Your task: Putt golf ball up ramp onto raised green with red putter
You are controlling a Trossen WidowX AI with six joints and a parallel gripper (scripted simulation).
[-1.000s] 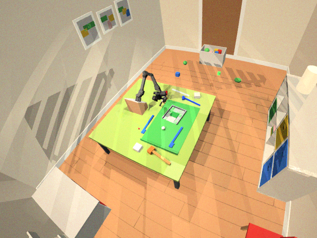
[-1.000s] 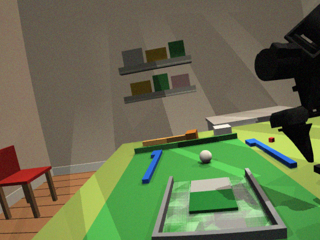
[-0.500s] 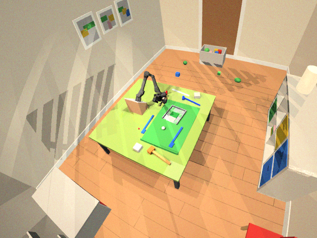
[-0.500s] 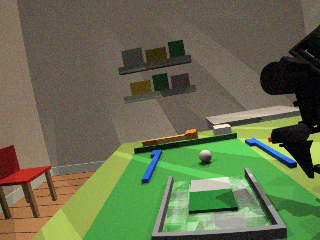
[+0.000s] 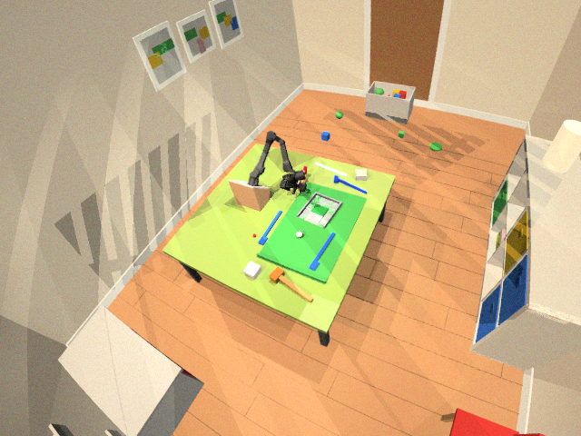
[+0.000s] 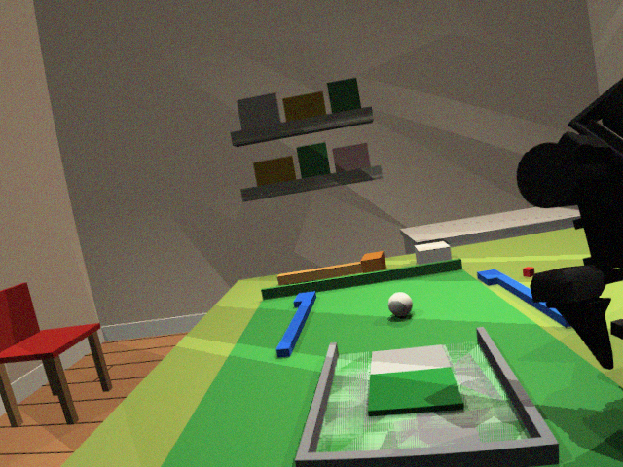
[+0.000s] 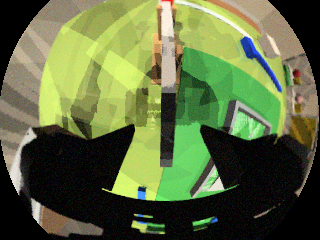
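The tiny red cube is 42 cm to the right of my gripper tip, 16 cm behind it and 4 cm below it. The rest, counted from my gripper tip: white golf ball 35 cm to the right, 15 cm ahead, 2 cm below; grey frame 21 cm ahead, 8 cm to the right, 4 cm below; red putter 11 cm to the left, 1 cm behind, 1 cm above.
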